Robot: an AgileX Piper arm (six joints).
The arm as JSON. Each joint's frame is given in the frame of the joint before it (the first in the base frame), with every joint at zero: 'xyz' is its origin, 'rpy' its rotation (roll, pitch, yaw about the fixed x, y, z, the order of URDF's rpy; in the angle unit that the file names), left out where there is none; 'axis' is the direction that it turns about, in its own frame. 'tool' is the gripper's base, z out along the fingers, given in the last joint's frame.
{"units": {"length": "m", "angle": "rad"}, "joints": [
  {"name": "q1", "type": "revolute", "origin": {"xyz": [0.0, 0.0, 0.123]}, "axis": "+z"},
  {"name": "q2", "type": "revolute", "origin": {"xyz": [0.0, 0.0, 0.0]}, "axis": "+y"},
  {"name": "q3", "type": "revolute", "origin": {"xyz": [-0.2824, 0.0, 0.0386]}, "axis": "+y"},
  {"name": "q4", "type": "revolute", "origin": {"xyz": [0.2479, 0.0, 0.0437]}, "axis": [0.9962, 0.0, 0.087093]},
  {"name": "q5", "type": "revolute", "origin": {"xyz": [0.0, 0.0, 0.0]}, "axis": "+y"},
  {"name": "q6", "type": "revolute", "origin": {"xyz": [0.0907, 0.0, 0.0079]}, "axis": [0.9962, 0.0, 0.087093]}
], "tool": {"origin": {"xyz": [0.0, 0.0, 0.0], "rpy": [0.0, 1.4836, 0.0]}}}
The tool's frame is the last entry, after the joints.
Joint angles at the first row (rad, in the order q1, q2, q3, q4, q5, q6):
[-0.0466, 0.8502, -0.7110, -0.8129, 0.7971, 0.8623]
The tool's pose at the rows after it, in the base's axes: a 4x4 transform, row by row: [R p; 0 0 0 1], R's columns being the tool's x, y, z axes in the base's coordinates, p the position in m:
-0.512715 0.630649 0.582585 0.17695; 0.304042 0.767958 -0.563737 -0.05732; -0.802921 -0.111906 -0.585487 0.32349; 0 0 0 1
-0.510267 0.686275 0.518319 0.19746; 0.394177 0.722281 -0.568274 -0.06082; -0.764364 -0.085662 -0.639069 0.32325; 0 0 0 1
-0.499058 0.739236 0.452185 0.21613; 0.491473 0.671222 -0.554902 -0.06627; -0.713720 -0.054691 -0.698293 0.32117; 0 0 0 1
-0.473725 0.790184 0.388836 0.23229; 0.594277 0.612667 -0.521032 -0.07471; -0.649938 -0.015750 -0.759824 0.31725; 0 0 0 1
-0.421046 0.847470 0.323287 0.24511; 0.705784 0.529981 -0.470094 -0.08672; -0.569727 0.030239 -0.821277 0.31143; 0 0 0 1
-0.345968 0.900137 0.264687 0.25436; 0.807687 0.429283 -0.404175 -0.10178; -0.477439 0.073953 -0.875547 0.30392; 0 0 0 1
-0.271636 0.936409 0.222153 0.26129; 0.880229 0.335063 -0.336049 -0.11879; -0.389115 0.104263 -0.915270 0.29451; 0 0 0 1
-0.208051 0.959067 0.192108 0.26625; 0.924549 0.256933 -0.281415 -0.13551; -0.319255 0.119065 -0.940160 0.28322; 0 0 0 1
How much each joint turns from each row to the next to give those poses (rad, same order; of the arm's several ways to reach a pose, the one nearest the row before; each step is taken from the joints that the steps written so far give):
[-0.0016, 0.1204, -0.0810, 0.0204, 0.0529, 0.0641]
[-0.0121, 0.1020, -0.0741, 0.0368, 0.0472, 0.0491]
[-0.0294, 0.0936, -0.0738, 0.0670, 0.0400, 0.0223]
[-0.0479, 0.0840, -0.0692, 0.0917, 0.0299, 0.0024]
[-0.0633, 0.0765, -0.0630, 0.1063, 0.0313, 0.0047]
[-0.0741, 0.0687, -0.0527, 0.1109, 0.0278, 0.0036]
[-0.0757, 0.0634, -0.0397, 0.0988, 0.0148, -0.0076]
[-0.0653, 0.0576, -0.0248, 0.0712, 0.0010, -0.0083]

